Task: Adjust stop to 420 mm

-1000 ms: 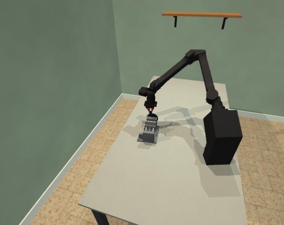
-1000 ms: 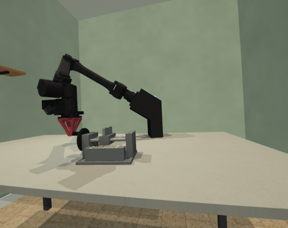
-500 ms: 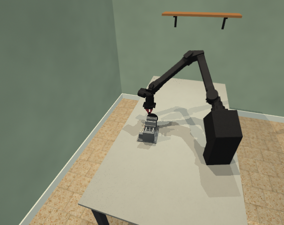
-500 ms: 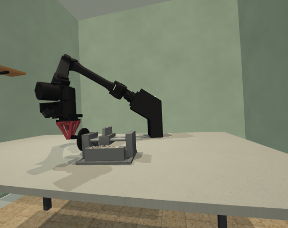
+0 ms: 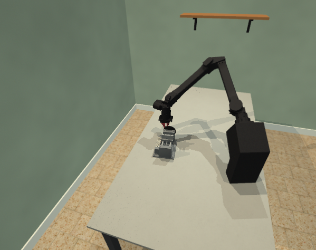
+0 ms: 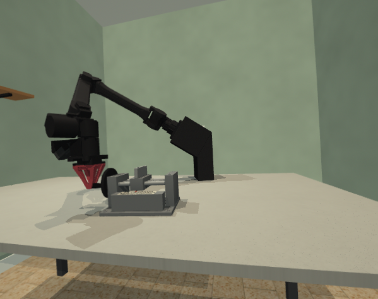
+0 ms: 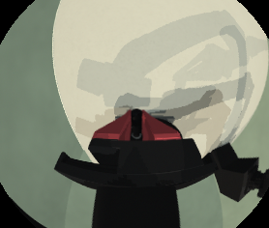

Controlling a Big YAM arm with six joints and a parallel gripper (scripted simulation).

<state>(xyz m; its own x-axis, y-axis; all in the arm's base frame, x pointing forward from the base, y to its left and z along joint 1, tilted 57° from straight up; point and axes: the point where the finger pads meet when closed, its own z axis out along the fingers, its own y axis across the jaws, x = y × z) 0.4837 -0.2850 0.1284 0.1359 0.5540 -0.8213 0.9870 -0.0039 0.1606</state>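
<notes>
My hand is 15 cm to the right of the sliding stop block and 2 cm below it.
</notes>
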